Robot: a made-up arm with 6 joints.
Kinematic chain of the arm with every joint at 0, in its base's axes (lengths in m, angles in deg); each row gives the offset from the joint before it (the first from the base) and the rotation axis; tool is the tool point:
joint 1: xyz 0 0 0.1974 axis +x
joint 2: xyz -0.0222 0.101 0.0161 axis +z
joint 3: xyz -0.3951 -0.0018 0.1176 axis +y
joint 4: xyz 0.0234 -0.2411 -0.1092 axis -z
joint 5: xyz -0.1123 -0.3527 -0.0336 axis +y
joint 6: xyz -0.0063 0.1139 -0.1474 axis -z
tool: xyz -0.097 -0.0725 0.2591
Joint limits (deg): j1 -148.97..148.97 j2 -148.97..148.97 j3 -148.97..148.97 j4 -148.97..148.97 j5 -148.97..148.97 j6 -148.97..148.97
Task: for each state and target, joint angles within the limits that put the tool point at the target. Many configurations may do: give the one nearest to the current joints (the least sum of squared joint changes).
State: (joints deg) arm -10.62 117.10 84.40 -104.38 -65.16 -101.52
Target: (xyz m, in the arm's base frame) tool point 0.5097 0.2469 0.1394
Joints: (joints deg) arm 17.41 133.50 65.25 -79.69 -65.49 -113.47
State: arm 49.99 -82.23 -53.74 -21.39 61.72 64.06
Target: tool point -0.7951 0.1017 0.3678
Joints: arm 41.62 -47.72 -16.73 1.90 7.61 18.38
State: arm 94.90 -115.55 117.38 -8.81 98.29 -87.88
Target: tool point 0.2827 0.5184 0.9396
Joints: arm 52.78 -148.97 111.75 -32.50 97.83 -90.42
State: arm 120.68 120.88 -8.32 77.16 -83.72 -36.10
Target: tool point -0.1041 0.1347 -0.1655
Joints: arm 99.76 97.68 -21.87 123.77 -78.24 -34.80
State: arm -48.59 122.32 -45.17 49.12 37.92 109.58
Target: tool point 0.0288 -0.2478 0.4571
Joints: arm -44.75 77.19 -62.58 76.50 19.81 104.09
